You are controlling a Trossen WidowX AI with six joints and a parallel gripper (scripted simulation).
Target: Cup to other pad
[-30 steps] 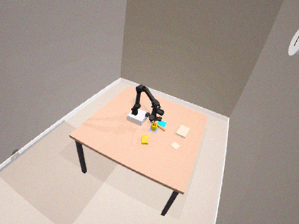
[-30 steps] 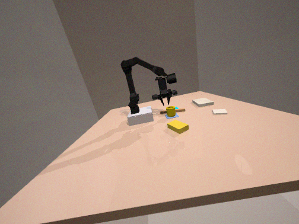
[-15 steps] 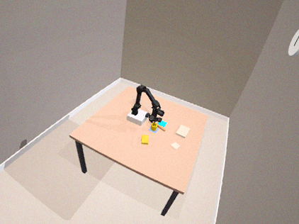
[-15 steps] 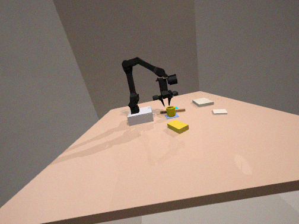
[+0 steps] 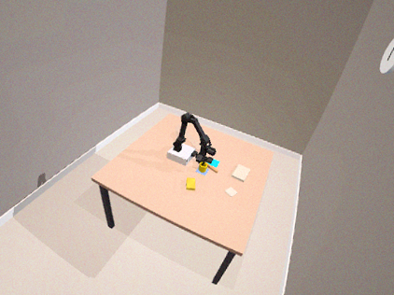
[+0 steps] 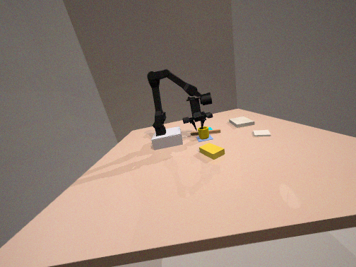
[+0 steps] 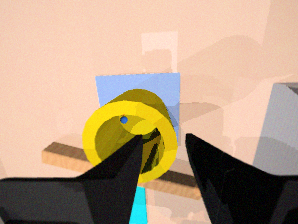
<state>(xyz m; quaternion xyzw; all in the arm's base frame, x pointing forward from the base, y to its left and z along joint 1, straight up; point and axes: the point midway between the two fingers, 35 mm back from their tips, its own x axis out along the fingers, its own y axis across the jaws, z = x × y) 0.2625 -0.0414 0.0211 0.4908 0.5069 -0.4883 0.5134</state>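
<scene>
My gripper tip is now 30 mm above the yellow cup and 20 mm short of it. Also, from my gripper tip: wooden bar 80 mm to the left, 60 mm below, 50 mm ahead; light blue pad 70 mm below, 30 mm ahead.
</scene>
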